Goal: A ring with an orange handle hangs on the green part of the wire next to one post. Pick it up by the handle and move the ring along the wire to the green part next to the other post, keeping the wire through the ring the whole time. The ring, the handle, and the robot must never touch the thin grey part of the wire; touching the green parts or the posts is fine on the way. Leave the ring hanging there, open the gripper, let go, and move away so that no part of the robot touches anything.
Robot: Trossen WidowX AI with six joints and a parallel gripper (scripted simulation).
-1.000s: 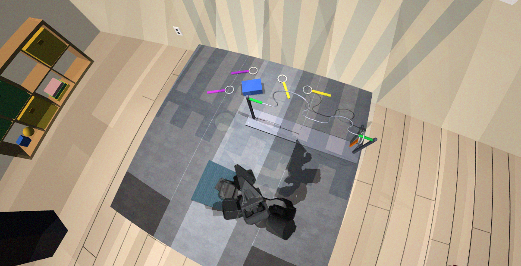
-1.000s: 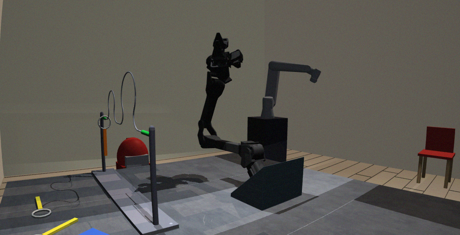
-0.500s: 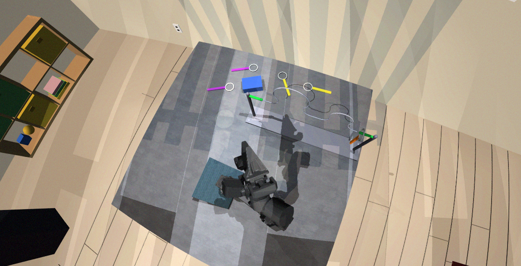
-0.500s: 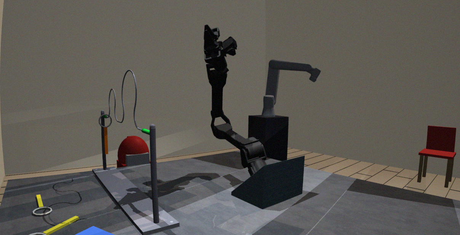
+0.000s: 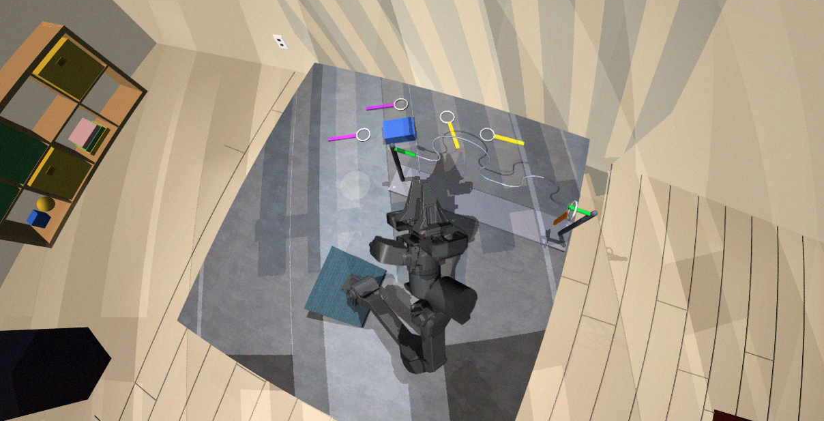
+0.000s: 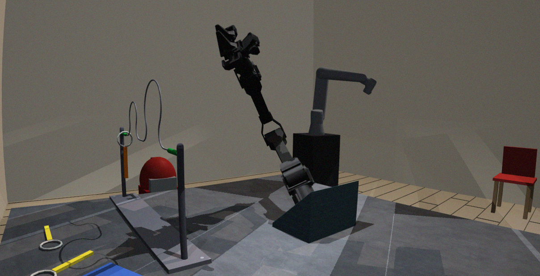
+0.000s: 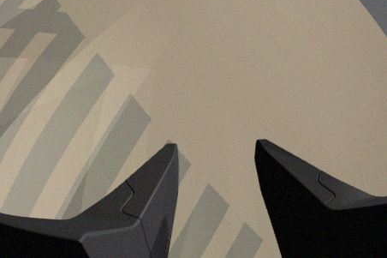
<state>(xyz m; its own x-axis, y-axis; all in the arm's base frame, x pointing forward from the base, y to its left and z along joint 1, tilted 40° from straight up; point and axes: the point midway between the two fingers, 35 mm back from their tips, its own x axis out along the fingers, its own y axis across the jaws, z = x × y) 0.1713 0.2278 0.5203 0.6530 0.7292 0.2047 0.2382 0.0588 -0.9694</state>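
Right now my gripper tip is 240 mm short of the orange-handled ring, 340 mm to the left of it and 410 mm above it. The rest, counted from my gripper tip: purple-handled ring: 430 mm ahead, 430 mm to the left, 610 mm below.
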